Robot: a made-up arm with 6 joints. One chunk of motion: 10 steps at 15 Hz.
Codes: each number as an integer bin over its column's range. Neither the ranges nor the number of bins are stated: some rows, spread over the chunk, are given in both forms.
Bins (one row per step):
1: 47 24 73 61 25 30
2: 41 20 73 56 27 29
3: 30 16 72 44 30 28
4: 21 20 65 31 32 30
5: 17 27 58 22 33 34
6: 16 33 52 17 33 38
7: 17 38 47 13 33 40
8: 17 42 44 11 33 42
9: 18 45 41 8 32 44
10: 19 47 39 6 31 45
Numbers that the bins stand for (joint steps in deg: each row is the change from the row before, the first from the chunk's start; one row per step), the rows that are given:
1: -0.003 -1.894 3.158 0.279 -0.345 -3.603
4: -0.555 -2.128 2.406 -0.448 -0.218 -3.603
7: -0.639 -1.074 0.715 -0.885 -0.200 -1.704
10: -0.597 -0.546 -0.036 -1.055 -0.236 -0.755
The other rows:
2: -0.130 -2.128 3.158 0.158 -0.309 -3.793
3: -0.364 -2.363 3.064 -0.133 -0.255 -3.983
5: -0.639 -1.718 1.748 -0.667 -0.200 -2.843
6: -0.661 -1.367 1.185 -0.788 -0.200 -2.084
8: -0.639 -0.839 0.433 -0.933 -0.200 -1.324
9: -0.618 -0.664 0.152 -1.006 -0.218 -0.944

